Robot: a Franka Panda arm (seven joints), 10 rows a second.
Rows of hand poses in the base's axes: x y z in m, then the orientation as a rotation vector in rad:
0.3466, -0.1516, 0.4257, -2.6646, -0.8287, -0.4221
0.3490, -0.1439, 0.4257, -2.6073, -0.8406, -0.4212
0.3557, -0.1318, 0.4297, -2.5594, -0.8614, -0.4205
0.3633, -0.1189, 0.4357, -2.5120, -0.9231, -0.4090
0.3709, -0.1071, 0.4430, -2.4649, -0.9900, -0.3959
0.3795, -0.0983, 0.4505, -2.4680, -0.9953, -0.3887
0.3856, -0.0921, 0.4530, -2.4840, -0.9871, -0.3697
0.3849, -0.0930, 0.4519, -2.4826, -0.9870, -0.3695
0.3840, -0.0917, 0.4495, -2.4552, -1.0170, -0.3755
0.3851, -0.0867, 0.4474, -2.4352, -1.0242, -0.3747
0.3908, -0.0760, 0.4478, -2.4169, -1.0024, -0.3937
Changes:
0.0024, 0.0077, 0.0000, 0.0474, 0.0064, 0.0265
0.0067, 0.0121, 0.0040, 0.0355, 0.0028, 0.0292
0.0076, 0.0129, 0.0060, 0.0182, 0.0003, 0.0564
0.0076, 0.0118, 0.0073, 0.0140, -0.0006, 0.0602
0.0086, 0.0088, 0.0075, -0.0058, 0.0030, 0.0033
0.0061, 0.0062, 0.0025, -0.0136, 0.0125, -0.0075
-0.0007, -0.0009, -0.0011, 0.0012, 0.0004, 0.0005
-0.0009, 0.0013, -0.0024, 0.0132, -0.0073, 0.0272
0.0011, 0.0050, -0.0021, 0.0143, 0.0023, 0.0120
0.0057, 0.0107, 0.0004, 0.0274, -0.0034, -0.0098

